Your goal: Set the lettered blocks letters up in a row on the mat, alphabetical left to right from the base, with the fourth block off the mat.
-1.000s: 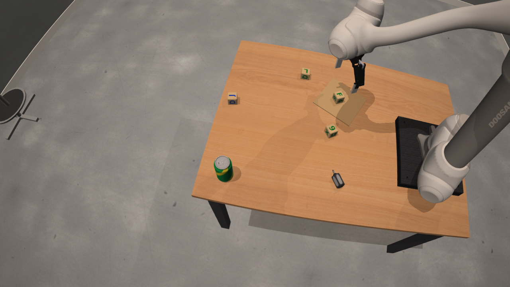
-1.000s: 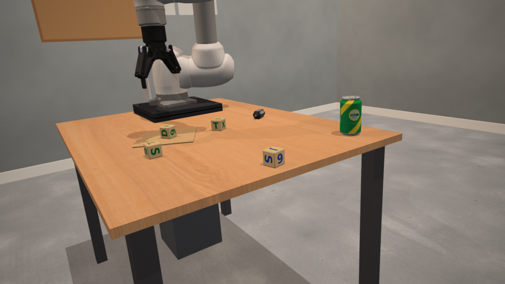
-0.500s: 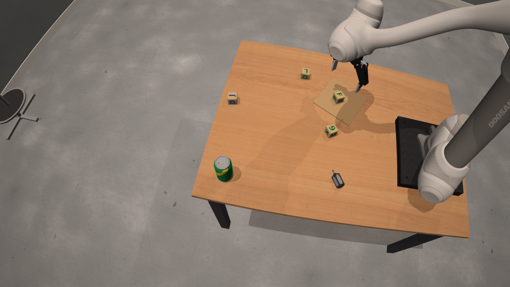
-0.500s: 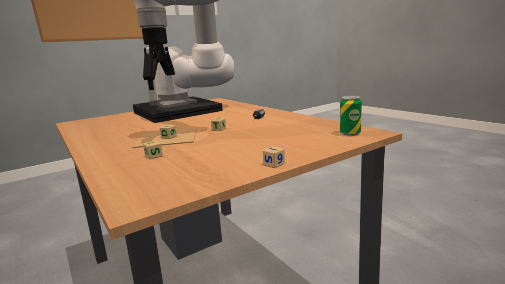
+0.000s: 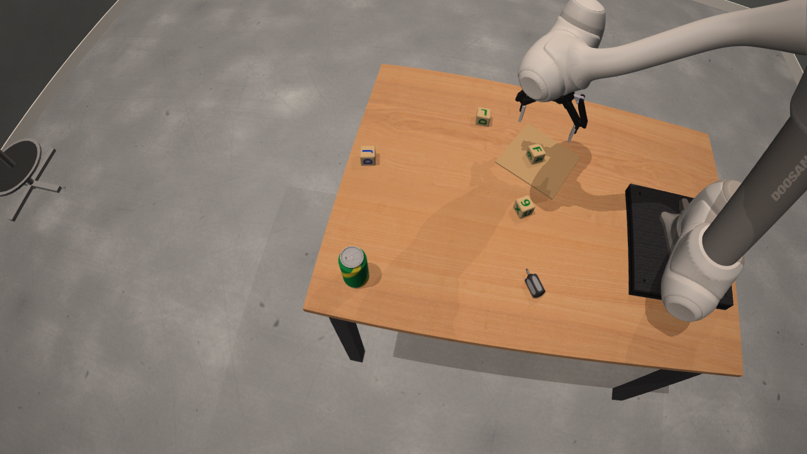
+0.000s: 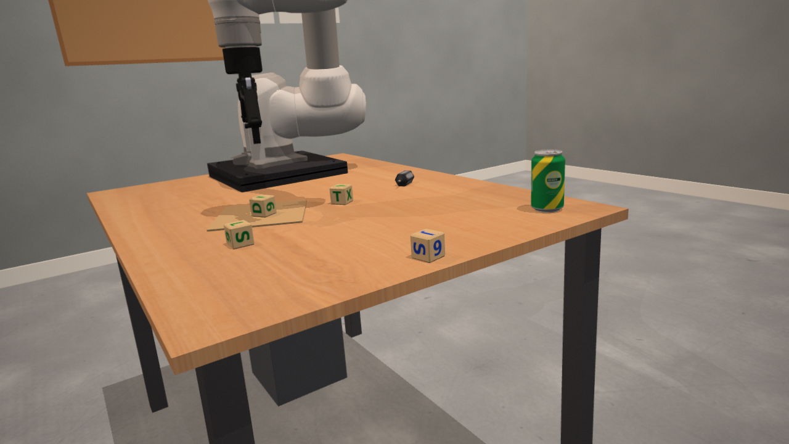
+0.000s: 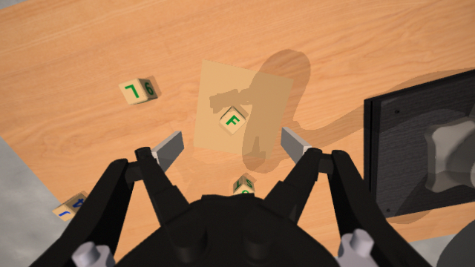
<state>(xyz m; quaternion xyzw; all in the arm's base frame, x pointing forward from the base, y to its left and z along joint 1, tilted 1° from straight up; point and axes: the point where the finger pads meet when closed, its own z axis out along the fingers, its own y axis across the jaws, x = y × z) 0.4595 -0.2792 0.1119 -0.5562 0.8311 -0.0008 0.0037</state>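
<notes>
The tan mat is 2 cm behind my hand and 15 cm below it. From my hand the other things lie so: blue-lettered block: 49 cm ahead, 4 cm to the left, 13 cm below; then soda can: 49 cm ahead, 40 cm to the left, 9 cm below; then black tool: 4 cm ahead, 40 cm to the left, 13 cm below.
</notes>
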